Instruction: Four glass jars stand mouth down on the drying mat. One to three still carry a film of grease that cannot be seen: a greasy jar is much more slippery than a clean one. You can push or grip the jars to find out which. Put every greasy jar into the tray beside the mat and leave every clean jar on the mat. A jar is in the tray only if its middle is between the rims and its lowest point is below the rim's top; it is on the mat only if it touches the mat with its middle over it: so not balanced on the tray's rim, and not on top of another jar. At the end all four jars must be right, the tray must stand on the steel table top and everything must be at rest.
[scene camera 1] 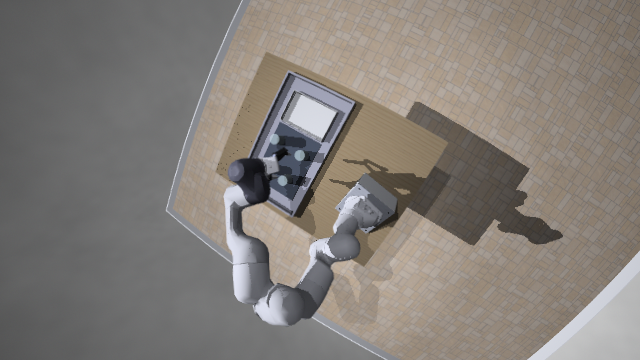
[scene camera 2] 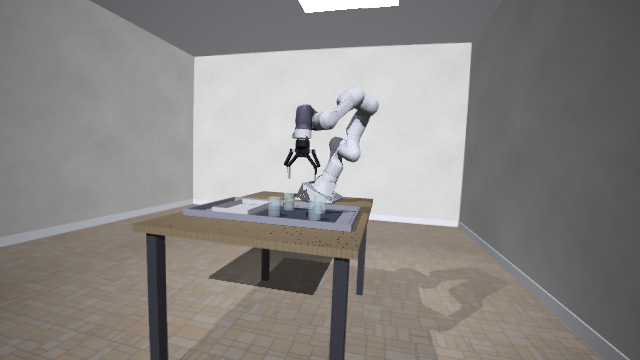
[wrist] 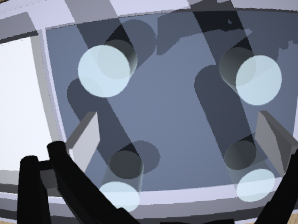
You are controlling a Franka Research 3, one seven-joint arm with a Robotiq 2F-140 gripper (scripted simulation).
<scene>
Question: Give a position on a drying mat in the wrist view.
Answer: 176,113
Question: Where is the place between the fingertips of the gripper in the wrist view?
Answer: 179,126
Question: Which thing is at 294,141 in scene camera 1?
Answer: A drying mat.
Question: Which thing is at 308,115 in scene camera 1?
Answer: A pale tray.
</scene>
